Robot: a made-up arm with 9 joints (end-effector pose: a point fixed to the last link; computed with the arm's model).
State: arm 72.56 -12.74 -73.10 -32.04 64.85 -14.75 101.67 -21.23 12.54
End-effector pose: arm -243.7 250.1 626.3 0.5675 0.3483 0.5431 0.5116
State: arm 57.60 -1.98 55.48 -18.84 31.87 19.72 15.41 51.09 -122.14
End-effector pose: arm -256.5 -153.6 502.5 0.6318 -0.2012 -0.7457 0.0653
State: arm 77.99 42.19 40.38 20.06 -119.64 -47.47 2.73 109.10 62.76
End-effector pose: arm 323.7 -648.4 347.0 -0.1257 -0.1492 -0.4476 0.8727
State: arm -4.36 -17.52 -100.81 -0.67 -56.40 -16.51 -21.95 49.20 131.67
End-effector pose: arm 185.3 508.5 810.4 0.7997 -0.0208 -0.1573 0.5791
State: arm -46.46 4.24 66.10 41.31 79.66 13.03 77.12 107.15 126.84
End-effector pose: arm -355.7 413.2 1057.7 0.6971 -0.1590 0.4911 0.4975
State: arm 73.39 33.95 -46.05 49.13 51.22 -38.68 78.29 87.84 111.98
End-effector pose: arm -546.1 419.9 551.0 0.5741 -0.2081 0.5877 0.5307
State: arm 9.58 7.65 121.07 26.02 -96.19 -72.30 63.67 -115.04 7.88
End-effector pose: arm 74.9 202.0 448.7 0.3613 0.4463 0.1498 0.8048
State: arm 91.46 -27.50 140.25 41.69 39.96 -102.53 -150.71 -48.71 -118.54
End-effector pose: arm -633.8 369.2 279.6 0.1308 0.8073 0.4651 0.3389
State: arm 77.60 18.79 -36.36 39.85 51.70 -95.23 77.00 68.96 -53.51
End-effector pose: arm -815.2 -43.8 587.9 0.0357 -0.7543 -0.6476 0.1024
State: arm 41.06 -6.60 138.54 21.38 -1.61 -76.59 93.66 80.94 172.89
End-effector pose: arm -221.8 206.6 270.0 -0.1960 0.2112 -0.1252 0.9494
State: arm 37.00 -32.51 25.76 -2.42 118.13 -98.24 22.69 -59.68 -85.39
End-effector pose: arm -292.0 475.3 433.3 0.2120 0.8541 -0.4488 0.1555
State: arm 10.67 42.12 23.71 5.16 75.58 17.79 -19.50 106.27 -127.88
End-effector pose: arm -330.4 25.2 618.1 -0.9557 -0.0370 -0.0069 0.2918
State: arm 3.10 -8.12 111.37 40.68 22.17 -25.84 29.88 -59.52 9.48
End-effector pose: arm -177.1 466.1 689.3 0.3104 0.2354 0.3264 0.8612
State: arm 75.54 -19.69 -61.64 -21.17 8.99 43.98 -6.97 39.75 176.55
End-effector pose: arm -45.1 -45.3 64.8 -0.3081 -0.1208 0.3190 0.8881
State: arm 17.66 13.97 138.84 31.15 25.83 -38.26 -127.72 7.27 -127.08
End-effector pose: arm -532.4 164.7 682.5 -0.0738 0.0310 0.9856 0.1487
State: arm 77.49 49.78 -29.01 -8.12 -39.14 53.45 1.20 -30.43 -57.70
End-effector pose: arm -433.5 -207.3 -108.3 -0.0556 0.6551 -0.6347 0.4061
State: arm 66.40 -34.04 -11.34 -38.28 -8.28 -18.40 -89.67 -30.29 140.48
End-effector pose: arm -239.1 163.6 378.7 0.1195 -0.5491 0.5896 0.5802
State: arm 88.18 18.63 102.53 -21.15 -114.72 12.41 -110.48 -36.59 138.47
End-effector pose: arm 9.2 204.5 394.6 -0.5289 -0.7148 0.1585 0.4291
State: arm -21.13 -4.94 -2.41 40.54 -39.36 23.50 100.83 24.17 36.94
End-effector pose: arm -562.8 -391.6 613.6 -0.5870 0.7357 -0.2823 0.1854
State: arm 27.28 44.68 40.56 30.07 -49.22 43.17 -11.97 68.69 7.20
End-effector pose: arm -278.3 276.0 -191.8 0.4939 0.6155 -0.4592 0.4079
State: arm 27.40 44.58 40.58 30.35 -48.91 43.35 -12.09 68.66 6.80
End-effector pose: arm -276.0 274.7 -190.9 0.4964 0.6143 -0.4592 0.4068
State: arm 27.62 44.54 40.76 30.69 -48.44 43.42 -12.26 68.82 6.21
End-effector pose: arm -273.4 271.2 -190.2 0.5004 0.6113 -0.4607 0.4045
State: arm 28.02 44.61 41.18 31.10 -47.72 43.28 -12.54 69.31 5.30
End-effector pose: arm -269.9 264.1 -190.1 0.5070 0.6056 -0.4645 0.4005
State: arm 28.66 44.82 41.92 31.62 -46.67 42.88 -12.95 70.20 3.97
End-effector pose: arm -265.3 251.7 -190.4 0.5169 0.5960 -0.4710 0.3947
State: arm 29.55 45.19 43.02 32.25 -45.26 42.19 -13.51 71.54 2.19
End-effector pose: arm -259.6 233.5 -190.7 0.5305 0.5816 -0.4801 0.3871
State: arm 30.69 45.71 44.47 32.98 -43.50 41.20 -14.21 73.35 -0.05
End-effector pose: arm -252.9 209.5 -190.1 0.5476 0.5622 -0.4907 0.3785
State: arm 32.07 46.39 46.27 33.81 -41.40 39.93 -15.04 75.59 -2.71
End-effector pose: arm -245.8 179.4 -187.6 0.5678 0.5372 -0.5022 0.3698
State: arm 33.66 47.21 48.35 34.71 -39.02 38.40 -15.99 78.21 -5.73
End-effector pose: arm -238.7 144.2 -182.1 0.5903 0.5071 -0.5131 0.3622
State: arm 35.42 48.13 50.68 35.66 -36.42 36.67 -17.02 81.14 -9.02
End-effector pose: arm -232.7 105.2 -172.4 0.6138 0.4724 -0.5224 0.3567
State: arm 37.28 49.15 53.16 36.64 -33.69 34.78 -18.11 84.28 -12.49
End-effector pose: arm -228.2 64.9 -157.8 0.6373 0.4345 -0.5289 0.3540
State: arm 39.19 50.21 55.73 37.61 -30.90 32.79 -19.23 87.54 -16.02
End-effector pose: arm -226.3 25.2 -138.4 0.6594 0.3948 -0.5326 0.3546
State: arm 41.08 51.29 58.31 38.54 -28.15 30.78 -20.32 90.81 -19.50
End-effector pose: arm -227.0 -11.0 -115.0 0.6792 0.3549 -0.5335 0.3580
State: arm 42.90 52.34 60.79 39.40 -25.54 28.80 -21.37 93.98 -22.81
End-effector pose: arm -230.1 -42.1 -89.3 0.6959 0.3170 -0.5318 0.3640
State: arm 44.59 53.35 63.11 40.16 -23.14 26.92 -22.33 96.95 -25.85
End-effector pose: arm -234.9 -67.0 -63.2 0.7094 0.2820 -0.5284 0.3715
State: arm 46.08 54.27 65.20 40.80 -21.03 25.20 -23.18 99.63 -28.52
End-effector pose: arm -240.8 -85.4 -38.6 0.7197 0.2513 -0.5243 0.3795
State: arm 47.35 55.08 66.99 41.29 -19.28 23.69 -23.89 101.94 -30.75
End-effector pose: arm -246.9 -98.0 -17.1 0.7272 0.2257 -0.5200 0.3871
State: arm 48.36 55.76 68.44 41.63 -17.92 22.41 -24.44 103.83 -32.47
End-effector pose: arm -252.8 -106.1 -0.1 0.7322 0.2055 -0.5167 0.3934
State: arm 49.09 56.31 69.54 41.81 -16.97 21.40 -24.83 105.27 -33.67
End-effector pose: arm -257.9 -110.7 12.1 0.7353 0.1907 -0.5145 0.3978
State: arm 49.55 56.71 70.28 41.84 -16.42 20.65 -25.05 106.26 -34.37
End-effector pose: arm -262.2 -112.9 19.5 0.7370 0.1811 -0.5137 0.4001
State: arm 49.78 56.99 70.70 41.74 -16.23 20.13 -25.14 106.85 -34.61
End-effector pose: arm -265.6 -113.8 22.4 0.7375 0.1760 -0.5144 0.4005
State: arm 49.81 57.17 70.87 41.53 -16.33 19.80 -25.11 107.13 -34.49
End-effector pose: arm -268.3 -113.5 21.9 0.7373 0.1747 -0.5162 0.3993
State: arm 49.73 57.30 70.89 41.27 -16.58 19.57 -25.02 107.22 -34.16
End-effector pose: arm -270.8 -112.9 19.4 0.7365 0.1751 -0.5188 0.3972
